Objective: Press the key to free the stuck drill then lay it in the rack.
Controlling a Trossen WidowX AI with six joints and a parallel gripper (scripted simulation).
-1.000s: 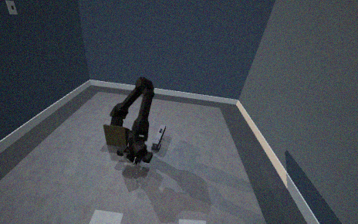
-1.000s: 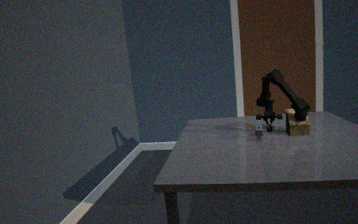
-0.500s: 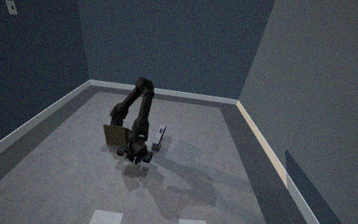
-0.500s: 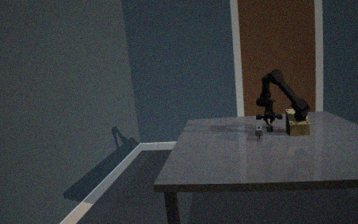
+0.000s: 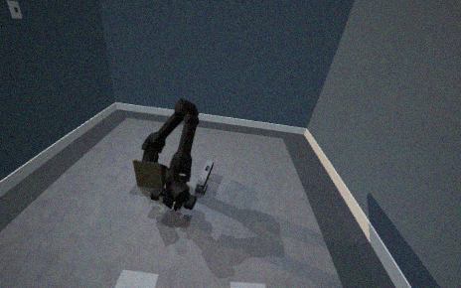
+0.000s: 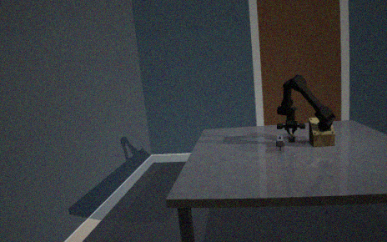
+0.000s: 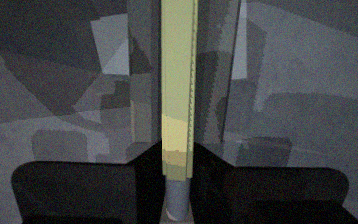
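The drill lies 10 mm ahead of my gripper tip, 40 mm to the left of it and 40 mm above it. The rest, counted from my gripper tip: rack (10 mm ahead, 50 mm to the left, 10 mm above).
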